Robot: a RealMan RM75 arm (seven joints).
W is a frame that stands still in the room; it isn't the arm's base.
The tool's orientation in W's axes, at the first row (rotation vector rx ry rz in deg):
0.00, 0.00, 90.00
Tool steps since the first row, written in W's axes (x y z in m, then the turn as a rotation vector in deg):
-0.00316, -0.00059, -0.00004, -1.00, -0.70, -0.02
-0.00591, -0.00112, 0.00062, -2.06, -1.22, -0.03
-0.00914, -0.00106, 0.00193, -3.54, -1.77, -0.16
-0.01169, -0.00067, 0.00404, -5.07, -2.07, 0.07
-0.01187, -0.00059, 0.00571, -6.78, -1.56, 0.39
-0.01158, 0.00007, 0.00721, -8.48, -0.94, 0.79
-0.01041, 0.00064, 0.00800, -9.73, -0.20, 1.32
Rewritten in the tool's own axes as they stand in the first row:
-0.00059, 0.00316, -0.00004, -0.70, 1.00, -0.02
-0.00112, 0.00591, 0.00062, -1.22, 2.06, -0.03
-0.00106, 0.00914, 0.00193, -1.77, 3.54, -0.16
-0.00067, 0.01169, 0.00404, -2.07, 5.07, 0.07
-0.00059, 0.01187, 0.00571, -1.56, 6.78, 0.39
0.00007, 0.01158, 0.00721, -0.94, 8.48, 0.79
0.00064, 0.01041, 0.00800, -0.20, 9.73, 1.32

